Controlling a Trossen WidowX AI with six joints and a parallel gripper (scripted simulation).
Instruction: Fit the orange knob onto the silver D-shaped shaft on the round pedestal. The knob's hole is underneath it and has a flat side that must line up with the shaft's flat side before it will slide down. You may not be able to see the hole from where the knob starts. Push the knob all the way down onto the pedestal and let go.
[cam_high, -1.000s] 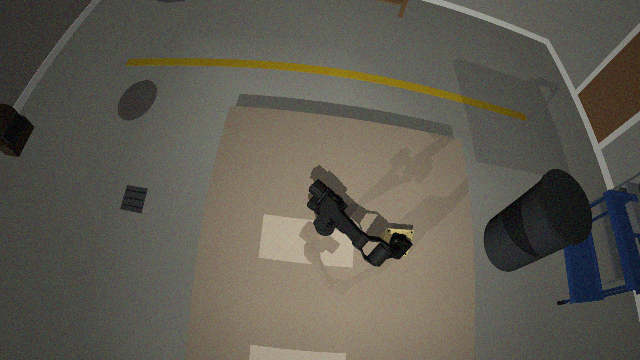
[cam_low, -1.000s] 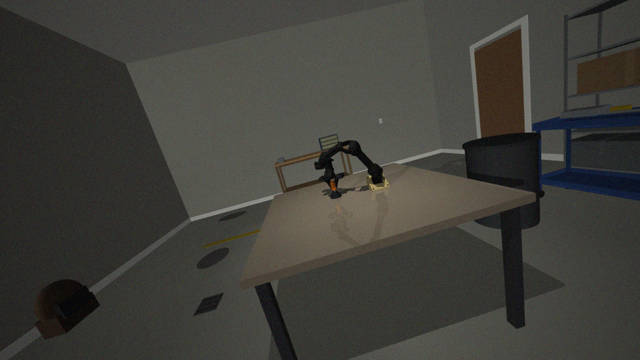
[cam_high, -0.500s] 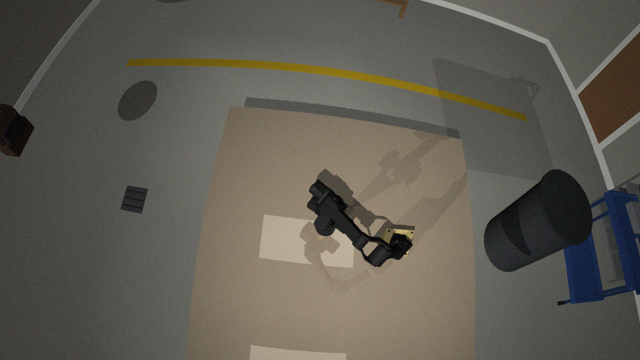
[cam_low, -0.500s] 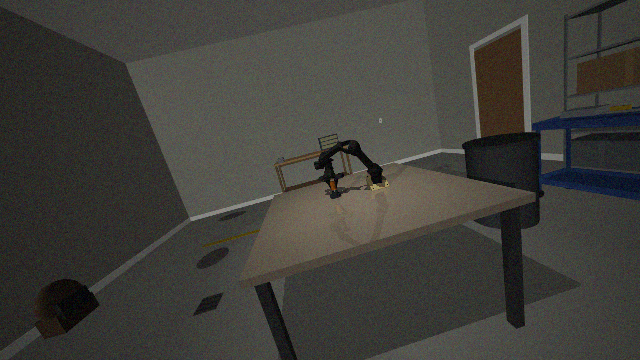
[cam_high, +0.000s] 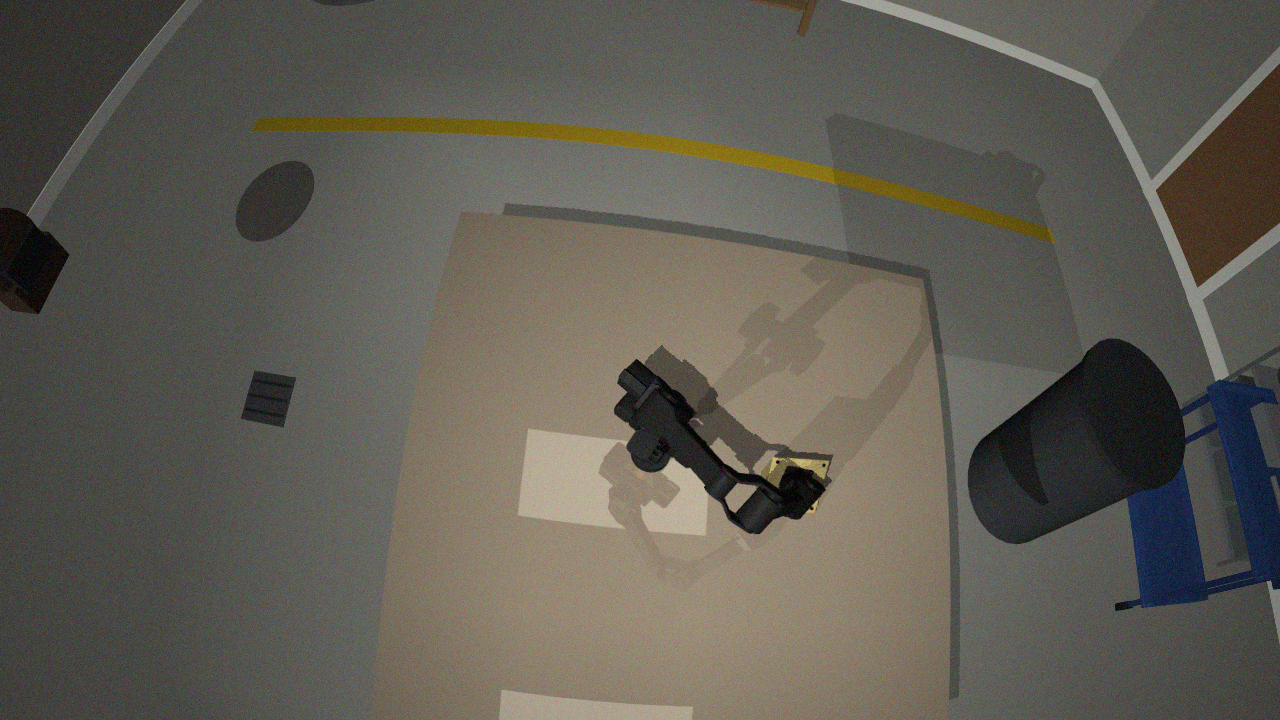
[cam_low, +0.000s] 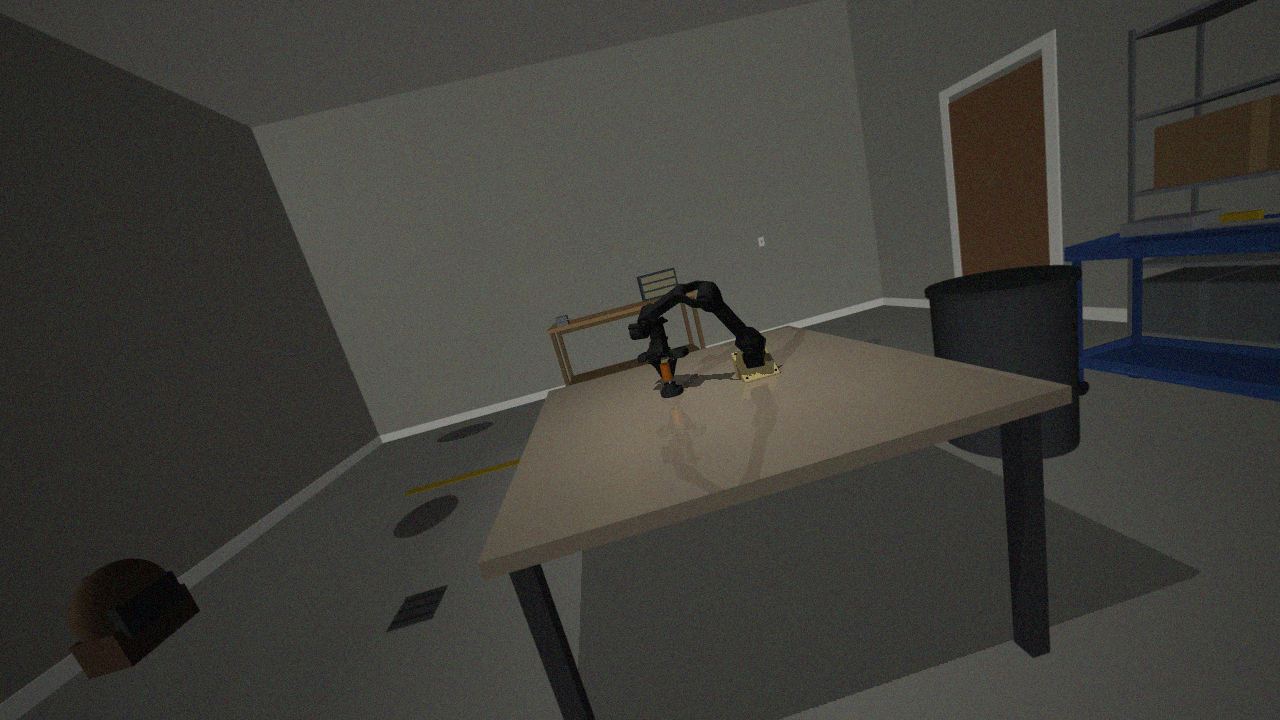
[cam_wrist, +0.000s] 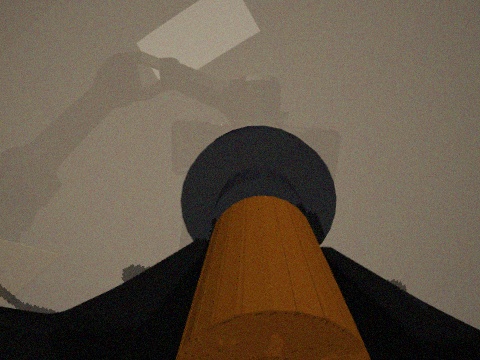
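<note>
The orange knob lies 3 cm above my gripper tip. The rest, counted from my gripper tip: round pedestal 4 cm below.
</note>
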